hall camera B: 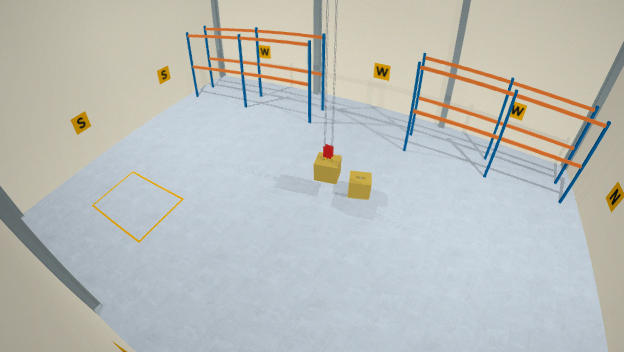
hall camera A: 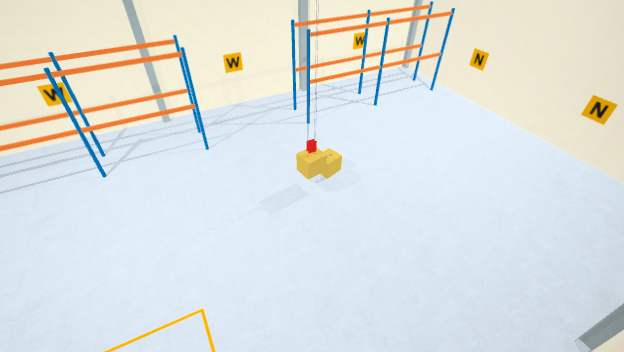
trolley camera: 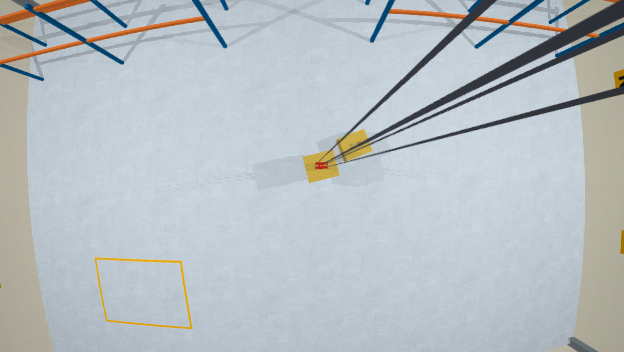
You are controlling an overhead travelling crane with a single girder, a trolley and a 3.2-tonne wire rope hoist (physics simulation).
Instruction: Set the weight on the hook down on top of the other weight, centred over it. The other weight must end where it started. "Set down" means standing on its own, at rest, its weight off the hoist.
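My hook block (hall camera A: 311,146) (hall camera B: 328,151) (trolley camera: 321,165) is red and hangs on the ropes, with the hook on a yellow box-shaped weight (hall camera A: 305,167) (hall camera B: 327,171) (trolley camera: 313,175). This weight hangs upright in the air; its shadow lies apart from it. The other yellow weight (hall camera A: 333,166) (hall camera B: 360,187) (trolley camera: 360,136) stands on the floor. It is to the right and nearer in hall camera B, partly hidden behind the hung weight in hall camera A, and up and right in the trolley camera, where ropes cross it. In the trolley camera the hung weight is beside it, not over it.
A blue and orange rack (hall camera A: 122,64) (hall camera B: 500,135) (trolley camera: 209,22) and a second rack (hall camera A: 308,75) (hall camera B: 309,80) (trolley camera: 382,20) stand along the W wall. A yellow outline (hall camera A: 153,331) (hall camera B: 158,185) (trolley camera: 138,260) is marked on the floor, far from both weights.
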